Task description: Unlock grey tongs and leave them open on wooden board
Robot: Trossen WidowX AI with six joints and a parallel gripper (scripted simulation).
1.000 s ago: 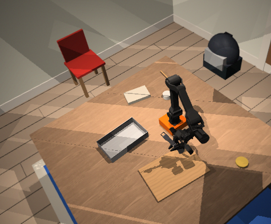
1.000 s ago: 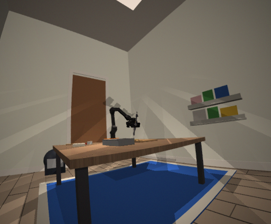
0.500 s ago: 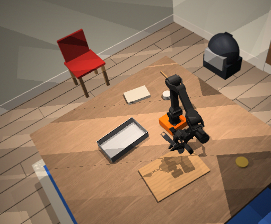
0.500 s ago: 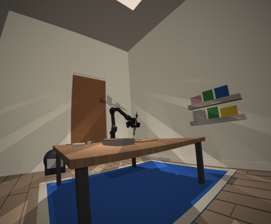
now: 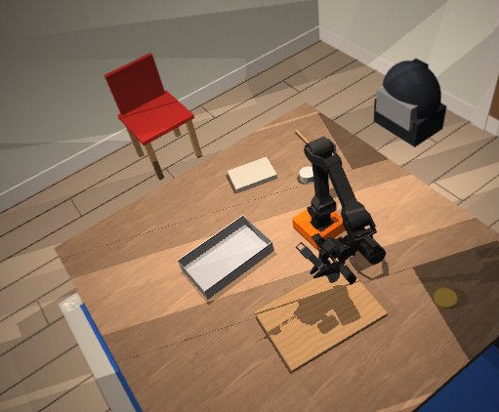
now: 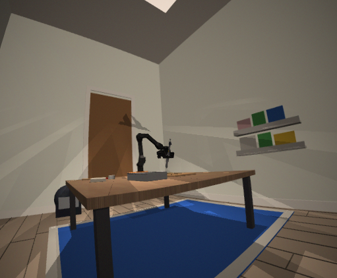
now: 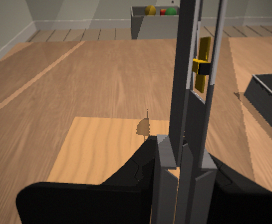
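Right now the wooden board is 10 mm ahead of my gripper tip, 30 mm to the left of it and 170 mm below it. From my gripper tip the other things lie so: grey roasting tin (110 mm ahead, 360 mm to the right, 150 mm below); yellow disc (320 mm behind, 260 mm to the left, 170 mm below); white cylinder (380 mm behind, 460 mm to the right, 160 mm below).
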